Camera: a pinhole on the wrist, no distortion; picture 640 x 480 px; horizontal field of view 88.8 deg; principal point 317.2 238.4 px. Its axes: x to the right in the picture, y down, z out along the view. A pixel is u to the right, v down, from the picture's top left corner.
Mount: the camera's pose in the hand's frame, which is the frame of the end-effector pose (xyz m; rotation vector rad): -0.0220 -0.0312 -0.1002 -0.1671 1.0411 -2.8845
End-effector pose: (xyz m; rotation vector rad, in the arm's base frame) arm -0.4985 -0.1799 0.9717 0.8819 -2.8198 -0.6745
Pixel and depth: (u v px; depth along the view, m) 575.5 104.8 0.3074
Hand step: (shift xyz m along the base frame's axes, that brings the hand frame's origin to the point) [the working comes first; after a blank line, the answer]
In the camera's frame: 0.2430 -0.1257 0.3074

0.2130 0.1050 -0.2723
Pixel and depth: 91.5 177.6 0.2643
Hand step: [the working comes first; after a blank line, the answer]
In the camera's frame: -0.1826 -0.0492 0.2643

-0.1121 -0.1662 -0.1746
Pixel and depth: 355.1 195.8 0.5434
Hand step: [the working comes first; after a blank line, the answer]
In the camera's frame: 0.0630 -0.0708 0.5434

0.0984 -0.0900 -0.4722
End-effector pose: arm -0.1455 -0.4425 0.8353 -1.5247 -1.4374 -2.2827
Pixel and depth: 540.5 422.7 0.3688
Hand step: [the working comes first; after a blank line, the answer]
In the camera's frame: 0.2520 0.2080 0.3688

-0.0584 0.2110 -0.4554
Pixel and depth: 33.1 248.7 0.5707
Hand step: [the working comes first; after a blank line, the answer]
In the camera's frame: -0.4962 0.0180 0.5707

-0.2510 0.6334 0.1935
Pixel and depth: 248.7 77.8 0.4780
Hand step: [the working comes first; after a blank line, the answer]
In the camera's frame: -0.1002 -0.2349 0.4780

0.1504 0.4238 0.0379
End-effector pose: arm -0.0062 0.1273 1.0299 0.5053 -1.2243 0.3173
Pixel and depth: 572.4 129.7 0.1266
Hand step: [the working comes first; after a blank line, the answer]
In the camera's frame: 0.0989 -0.0421 0.1266

-0.0148 -0.0882 -0.1096
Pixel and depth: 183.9 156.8 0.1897
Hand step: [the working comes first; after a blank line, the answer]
In the camera's frame: -0.0774 -0.0474 0.1897

0.0210 -0.1299 0.0695
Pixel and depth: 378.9 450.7 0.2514
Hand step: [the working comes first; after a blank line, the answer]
In the camera's frame: 0.0475 0.1633 0.2514

0.1545 -0.2659 -0.0962
